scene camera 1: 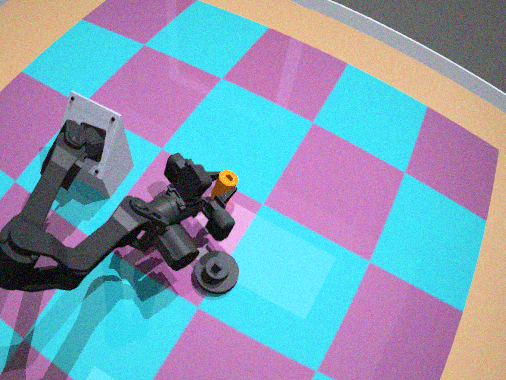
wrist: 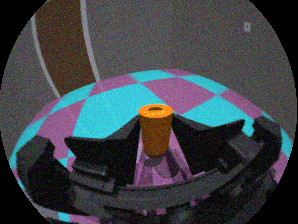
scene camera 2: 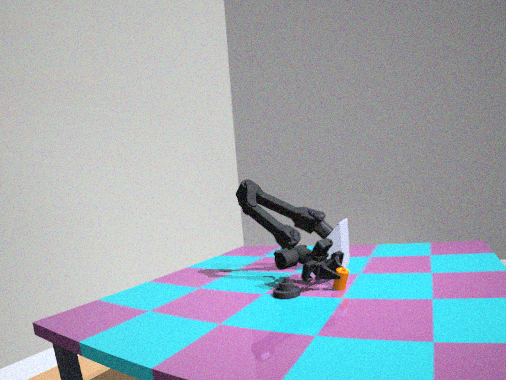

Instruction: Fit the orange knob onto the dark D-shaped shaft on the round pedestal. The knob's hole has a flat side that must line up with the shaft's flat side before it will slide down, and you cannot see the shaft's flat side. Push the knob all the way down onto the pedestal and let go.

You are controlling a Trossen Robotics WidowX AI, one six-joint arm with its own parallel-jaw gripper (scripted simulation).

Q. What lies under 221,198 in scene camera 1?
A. The gripper.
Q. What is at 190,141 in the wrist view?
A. The gripper.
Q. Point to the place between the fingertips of the gripper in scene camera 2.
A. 344,275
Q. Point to an orange knob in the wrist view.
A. At 156,119
